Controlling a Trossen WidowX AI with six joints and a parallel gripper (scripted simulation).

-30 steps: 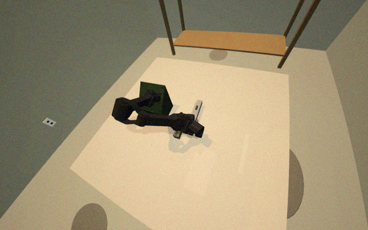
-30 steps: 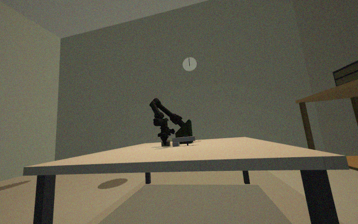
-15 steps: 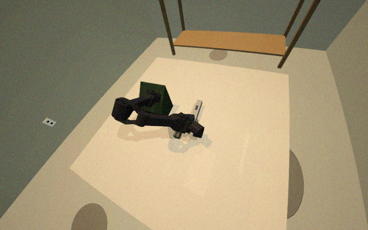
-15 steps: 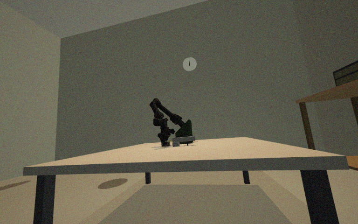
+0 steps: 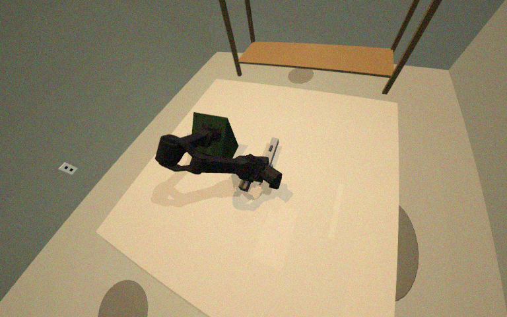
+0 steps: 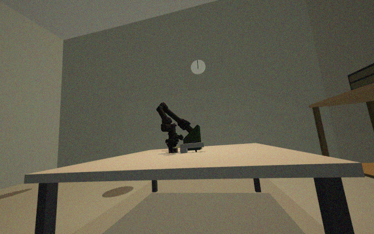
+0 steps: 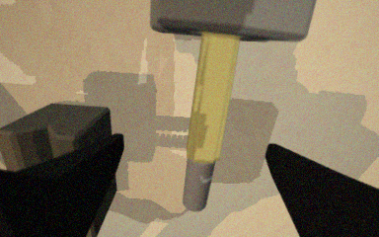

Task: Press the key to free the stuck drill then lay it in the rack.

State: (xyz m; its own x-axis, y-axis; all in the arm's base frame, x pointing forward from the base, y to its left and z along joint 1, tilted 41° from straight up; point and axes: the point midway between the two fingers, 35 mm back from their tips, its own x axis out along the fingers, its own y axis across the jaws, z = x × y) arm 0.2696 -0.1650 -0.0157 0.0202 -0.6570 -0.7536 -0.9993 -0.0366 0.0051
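Right now the drill is 5 cm to the left of my gripper tip and 3 cm above it. Also, from my gripper tip: grey housing 1 cm behind, 15 cm to the left, 3 cm above; then small blue key 1 cm behind, 17 cm to the left, 4 cm above.
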